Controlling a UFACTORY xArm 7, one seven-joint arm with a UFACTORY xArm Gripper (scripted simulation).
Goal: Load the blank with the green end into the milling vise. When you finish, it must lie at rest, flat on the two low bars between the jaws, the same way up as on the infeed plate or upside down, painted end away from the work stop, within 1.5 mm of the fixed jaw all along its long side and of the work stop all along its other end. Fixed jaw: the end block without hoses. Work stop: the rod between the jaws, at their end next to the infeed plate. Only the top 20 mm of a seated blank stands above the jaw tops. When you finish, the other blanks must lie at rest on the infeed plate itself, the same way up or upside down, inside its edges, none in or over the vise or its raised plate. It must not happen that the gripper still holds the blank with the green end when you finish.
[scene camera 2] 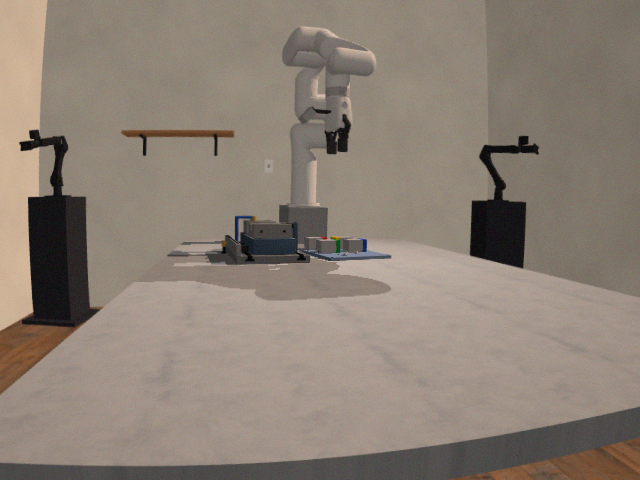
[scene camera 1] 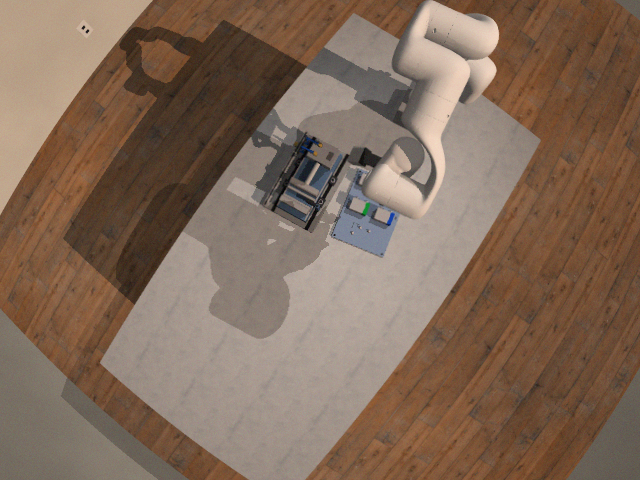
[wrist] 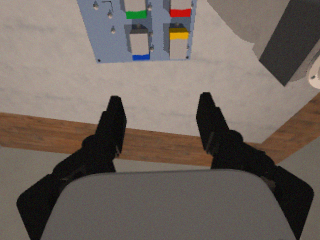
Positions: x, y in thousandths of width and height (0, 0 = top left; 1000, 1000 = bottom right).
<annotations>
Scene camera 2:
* gripper: 526, 320
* vise: 421, 514
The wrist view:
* gripper: 502, 444
</annotations>
